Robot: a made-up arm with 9 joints. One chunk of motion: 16 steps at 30 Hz.
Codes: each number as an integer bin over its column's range. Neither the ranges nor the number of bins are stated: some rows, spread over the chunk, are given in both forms.
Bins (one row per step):
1: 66 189 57 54 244 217 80 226 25
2: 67 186 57 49 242 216 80 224 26
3: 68 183 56 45 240 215 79 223 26
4: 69 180 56 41 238 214 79 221 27
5: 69 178 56 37 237 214 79 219 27
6: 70 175 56 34 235 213 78 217 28
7: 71 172 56 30 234 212 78 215 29
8: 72 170 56 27 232 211 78 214 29
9: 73 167 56 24 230 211 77 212 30
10: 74 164 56 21 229 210 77 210 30
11: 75 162 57 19 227 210 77 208 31
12: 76 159 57 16 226 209 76 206 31
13: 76 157 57 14 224 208 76 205 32
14: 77 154 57 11 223 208 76 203 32
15: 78 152 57 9 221 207 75 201 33
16: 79 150 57 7 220 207 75 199 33
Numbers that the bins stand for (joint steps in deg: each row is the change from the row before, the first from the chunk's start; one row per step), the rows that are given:
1: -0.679 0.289 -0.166 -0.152 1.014 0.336 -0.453 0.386 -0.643
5: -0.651 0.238 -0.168 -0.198 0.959 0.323 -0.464 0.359 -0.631
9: -0.613 0.186 -0.168 -0.234 0.904 0.310 -0.485 0.331 -0.612
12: -0.585 0.148 -0.166 -0.256 0.873 0.302 -0.495 0.308 -0.605
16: -0.556 0.106 -0.166 -0.281 0.825 0.293 -0.506 0.280 -0.593
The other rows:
2: -0.669 0.275 -0.166 -0.165 0.998 0.332 -0.453 0.378 -0.637
3: -0.660 0.261 -0.168 -0.176 0.982 0.327 -0.464 0.375 -0.637
4: -0.651 0.247 -0.168 -0.187 0.967 0.323 -0.464 0.367 -0.631
6: -0.641 0.224 -0.168 -0.207 0.943 0.319 -0.474 0.351 -0.624
7: -0.632 0.209 -0.168 -0.218 0.935 0.315 -0.474 0.343 -0.618
8: -0.622 0.200 -0.168 -0.226 0.920 0.310 -0.474 0.339 -0.618
10: -0.604 0.172 -0.168 -0.242 0.896 0.306 -0.485 0.324 -0.612
11: -0.594 0.162 -0.166 -0.248 0.880 0.306 -0.485 0.316 -0.605
13: -0.585 0.139 -0.166 -0.262 0.857 0.297 -0.495 0.304 -0.599
14: -0.575 0.125 -0.166 -0.270 0.849 0.297 -0.495 0.296 -0.599
15: -0.566 0.115 -0.166 -0.275 0.833 0.293 -0.506 0.288 -0.593

